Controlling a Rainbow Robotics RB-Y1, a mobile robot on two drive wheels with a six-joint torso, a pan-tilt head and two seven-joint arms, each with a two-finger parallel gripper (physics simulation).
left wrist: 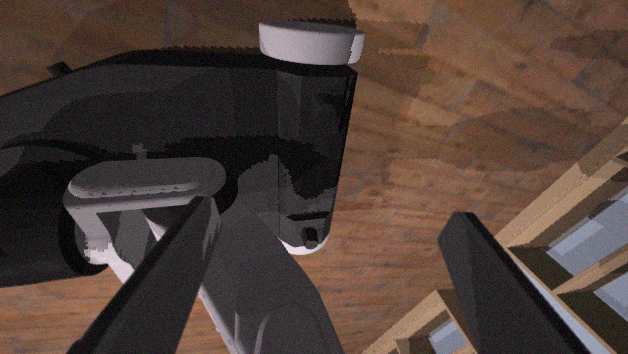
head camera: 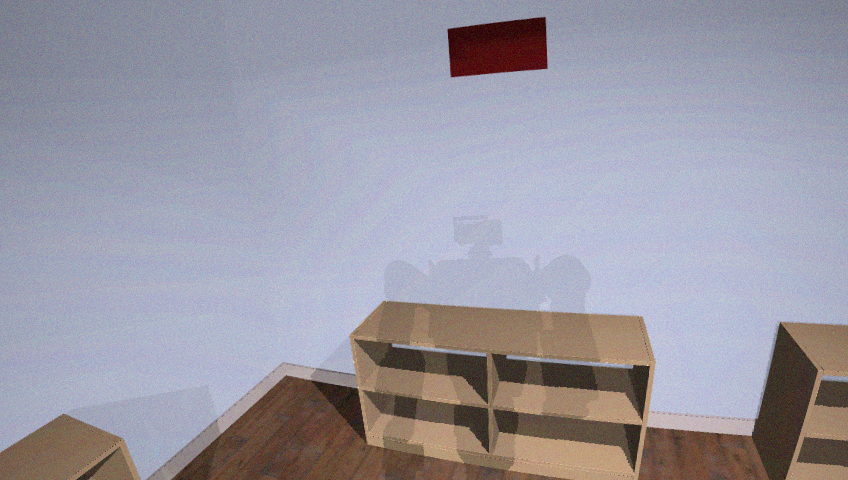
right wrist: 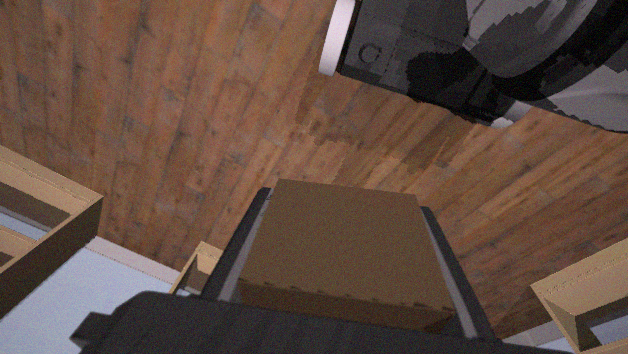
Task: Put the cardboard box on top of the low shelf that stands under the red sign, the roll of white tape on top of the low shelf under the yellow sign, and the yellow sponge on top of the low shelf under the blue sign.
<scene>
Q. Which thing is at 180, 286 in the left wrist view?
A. My left gripper.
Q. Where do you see a cardboard box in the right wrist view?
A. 363, 255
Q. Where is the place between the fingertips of my right gripper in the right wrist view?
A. At 341, 211
</scene>
